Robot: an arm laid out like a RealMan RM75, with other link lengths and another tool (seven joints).
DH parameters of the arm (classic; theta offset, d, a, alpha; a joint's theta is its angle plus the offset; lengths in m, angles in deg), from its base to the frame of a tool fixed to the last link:
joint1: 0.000 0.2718 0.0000 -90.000
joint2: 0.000 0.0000 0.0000 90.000
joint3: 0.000 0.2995 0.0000 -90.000
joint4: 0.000 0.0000 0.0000 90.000
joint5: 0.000 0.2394 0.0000 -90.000
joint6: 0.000 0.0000 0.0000 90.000
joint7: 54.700 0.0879 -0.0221 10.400
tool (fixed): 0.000 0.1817 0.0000 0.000
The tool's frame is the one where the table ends.
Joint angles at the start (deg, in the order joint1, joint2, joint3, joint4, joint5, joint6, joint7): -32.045, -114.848, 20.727, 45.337, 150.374, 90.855, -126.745
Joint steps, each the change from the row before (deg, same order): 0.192, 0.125, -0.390, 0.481, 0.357, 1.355, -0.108; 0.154, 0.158, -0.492, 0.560, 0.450, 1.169, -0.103; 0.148, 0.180, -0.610, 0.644, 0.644, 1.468, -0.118; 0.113, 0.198, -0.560, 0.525, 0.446, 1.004, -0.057; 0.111, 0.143, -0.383, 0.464, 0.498, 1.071, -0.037; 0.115, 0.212, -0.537, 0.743, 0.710, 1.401, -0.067; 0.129, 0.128, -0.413, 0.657, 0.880, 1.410, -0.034; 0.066, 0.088, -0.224, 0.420, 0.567, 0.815, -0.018
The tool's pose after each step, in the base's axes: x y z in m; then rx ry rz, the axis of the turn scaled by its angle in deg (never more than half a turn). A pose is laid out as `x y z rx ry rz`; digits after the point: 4 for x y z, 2 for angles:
-0.4356 0.4149 -0.0201 -147.58 -30.86 2.71
-0.4362 0.4111 -0.0170 -147.90 -31.27 2.69
-0.4367 0.4061 -0.0137 -148.39 -31.80 2.70
-0.4376 0.4031 -0.0099 -148.51 -32.16 2.74
-0.4381 0.3993 -0.0075 -148.93 -32.49 2.84
-0.4388 0.3947 -0.0033 -149.37 -32.87 3.11
-0.4398 0.3888 -0.0008 -150.08 -33.34 3.54
-0.4405 0.3854 0.0010 -150.49 -33.60 3.90

